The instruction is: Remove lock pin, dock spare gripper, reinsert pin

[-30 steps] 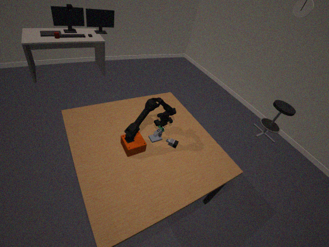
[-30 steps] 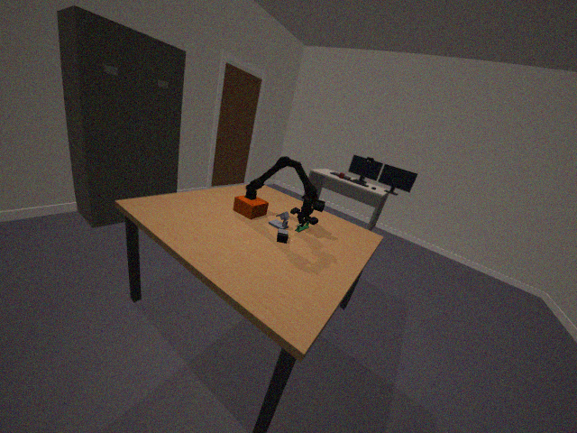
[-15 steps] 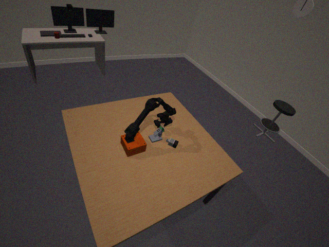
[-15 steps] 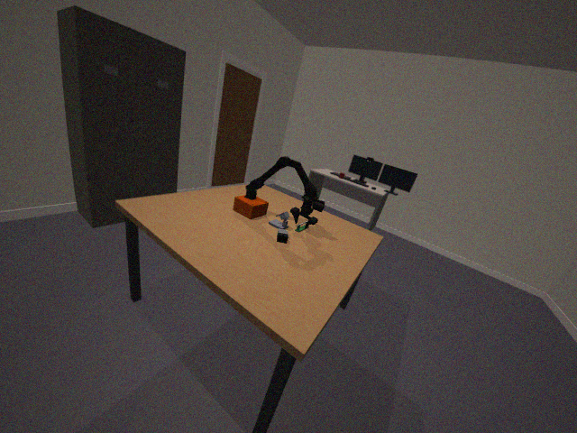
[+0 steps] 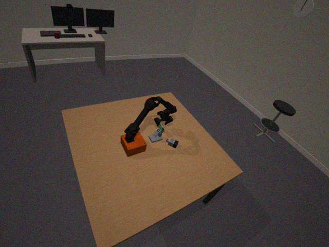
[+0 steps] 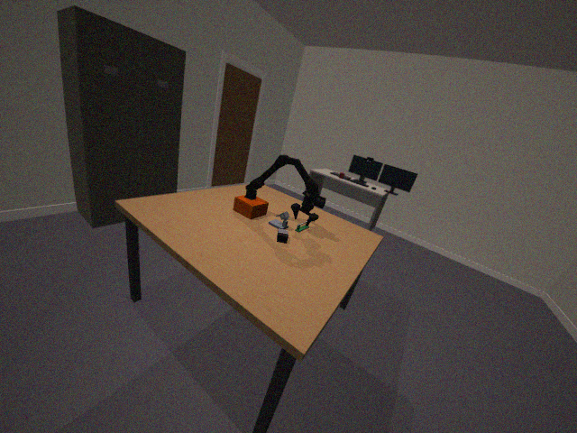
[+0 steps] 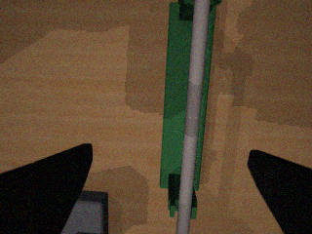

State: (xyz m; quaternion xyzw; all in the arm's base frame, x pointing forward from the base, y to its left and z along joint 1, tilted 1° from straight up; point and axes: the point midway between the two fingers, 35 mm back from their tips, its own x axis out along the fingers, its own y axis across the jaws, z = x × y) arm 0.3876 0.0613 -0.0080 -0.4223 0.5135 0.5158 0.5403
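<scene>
The green holder is 2 cm to the left of my gripper tip, 2 cm below it and 1 cm ahead of it. From my gripper tip the other things lie so: spare gripper: 21 cm to the right, 3 cm below, 2 cm behind; grey mount: 10 cm behind, 8 cm to the right, 1 cm above.
</scene>
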